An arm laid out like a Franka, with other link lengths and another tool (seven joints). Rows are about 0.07 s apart.
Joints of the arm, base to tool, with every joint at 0 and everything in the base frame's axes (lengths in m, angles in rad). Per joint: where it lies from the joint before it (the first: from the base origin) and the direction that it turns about. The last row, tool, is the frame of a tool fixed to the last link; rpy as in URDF.
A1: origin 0 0 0.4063 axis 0 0 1
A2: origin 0 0 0 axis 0 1 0
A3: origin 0 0 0.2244 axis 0 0 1
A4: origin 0.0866 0 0 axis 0 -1 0
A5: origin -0.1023 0 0.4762 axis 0 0 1
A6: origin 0 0 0 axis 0 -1 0
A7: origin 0.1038 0 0 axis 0 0 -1
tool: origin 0.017 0.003 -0.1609 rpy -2.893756 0 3.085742
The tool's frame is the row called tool.
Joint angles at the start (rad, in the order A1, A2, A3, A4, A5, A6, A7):
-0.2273, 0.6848, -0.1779, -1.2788, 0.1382, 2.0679, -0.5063
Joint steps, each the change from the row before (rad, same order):
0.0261, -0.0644, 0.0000, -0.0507, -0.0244, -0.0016, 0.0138
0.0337, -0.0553, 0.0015, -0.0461, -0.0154, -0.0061, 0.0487
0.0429, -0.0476, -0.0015, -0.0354, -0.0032, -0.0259, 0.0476
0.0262, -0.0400, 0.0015, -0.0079, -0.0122, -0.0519, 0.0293
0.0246, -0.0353, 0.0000, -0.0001, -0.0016, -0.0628, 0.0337
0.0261, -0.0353, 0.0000, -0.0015, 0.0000, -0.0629, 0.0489
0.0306, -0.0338, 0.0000, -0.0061, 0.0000, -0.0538, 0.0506
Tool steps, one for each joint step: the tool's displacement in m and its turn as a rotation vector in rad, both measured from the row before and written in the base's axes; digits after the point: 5 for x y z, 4 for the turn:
0.00054, 0.01762, 0.02087, -0.0148, -0.0059, 0.0159
0.00174, 0.02521, 0.01527, 0.0002, -0.0025, -0.0124
0.00125, 0.03226, 0.01284, 0.0137, 0.0103, -0.0077
-0.00176, 0.02183, 0.01970, 0.0054, 0.0199, 0.0017
-0.00359, 0.02071, 0.01942, 0.0148, 0.0252, -0.0085
-0.00499, 0.02159, 0.01851, 0.0158, 0.0270, -0.0225
-0.00525, 0.02435, 0.01559, 0.0128, 0.0251, -0.0197

